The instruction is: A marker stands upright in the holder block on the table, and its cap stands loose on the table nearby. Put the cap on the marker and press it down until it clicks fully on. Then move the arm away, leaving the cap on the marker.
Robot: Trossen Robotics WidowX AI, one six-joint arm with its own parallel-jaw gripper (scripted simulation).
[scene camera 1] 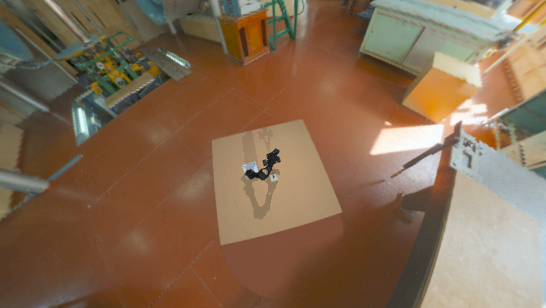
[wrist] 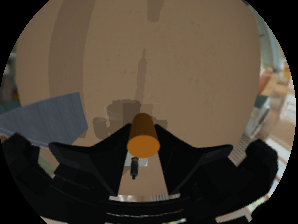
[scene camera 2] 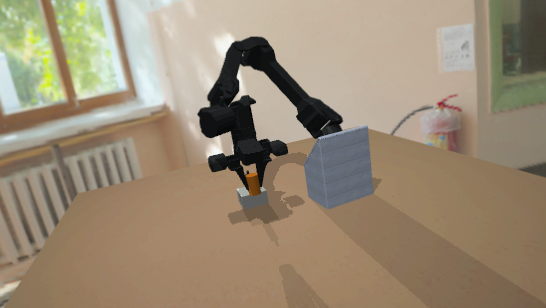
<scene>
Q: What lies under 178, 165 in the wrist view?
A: My gripper.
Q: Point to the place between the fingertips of my gripper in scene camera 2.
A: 254, 188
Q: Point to an orange cap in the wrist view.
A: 142, 142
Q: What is my gripper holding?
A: An orange cap.
</scene>
